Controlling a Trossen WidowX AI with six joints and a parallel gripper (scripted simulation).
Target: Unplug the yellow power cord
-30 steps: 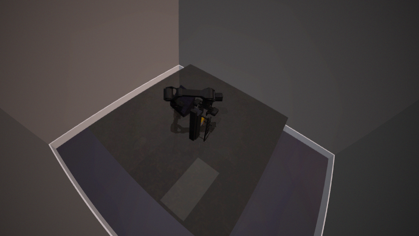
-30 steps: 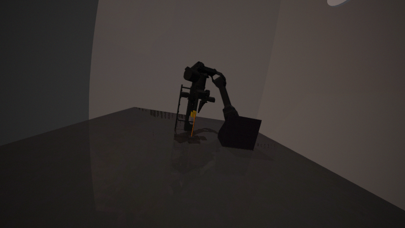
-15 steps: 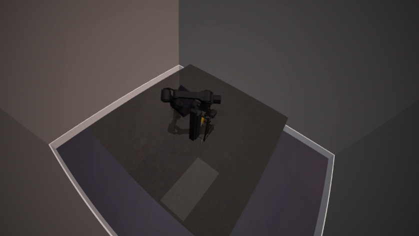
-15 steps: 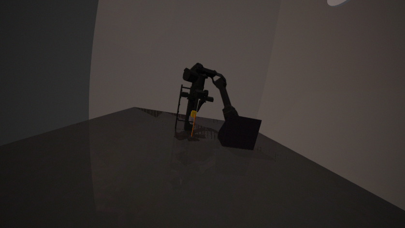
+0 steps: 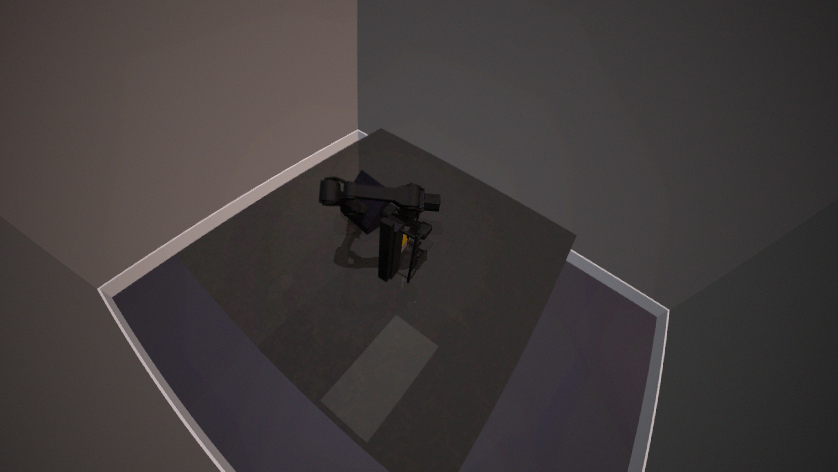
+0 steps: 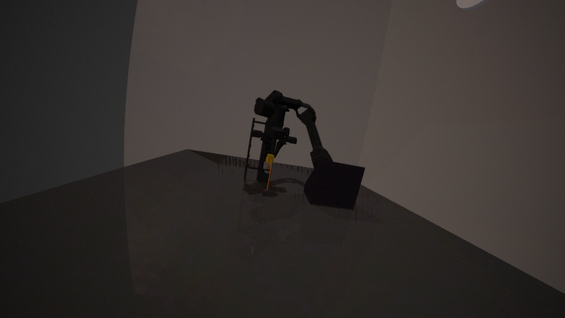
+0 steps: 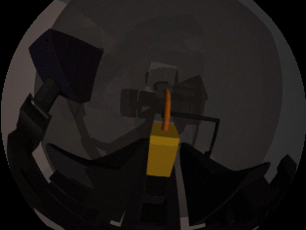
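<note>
Right now the thin ladder-like rack is 90 mm ahead of my gripper tip, 90 mm to the right of it and 10 mm above it.
</note>
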